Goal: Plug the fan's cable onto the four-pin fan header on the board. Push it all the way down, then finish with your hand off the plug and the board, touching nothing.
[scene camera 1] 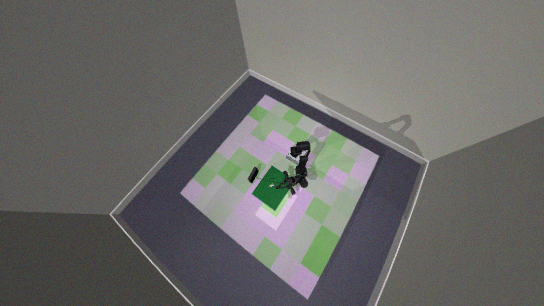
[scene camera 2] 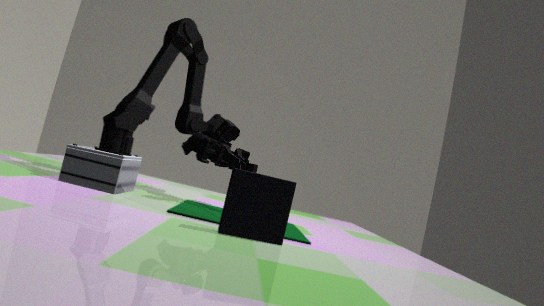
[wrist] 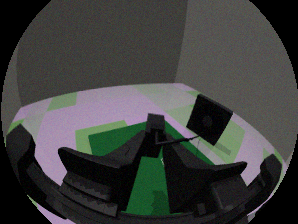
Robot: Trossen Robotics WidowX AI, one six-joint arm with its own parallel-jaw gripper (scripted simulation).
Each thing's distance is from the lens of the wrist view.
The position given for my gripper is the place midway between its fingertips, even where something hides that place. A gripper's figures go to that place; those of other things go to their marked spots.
my gripper [wrist: 154, 135]: 11 cm
fan plug [wrist: 154, 123]: 9 cm
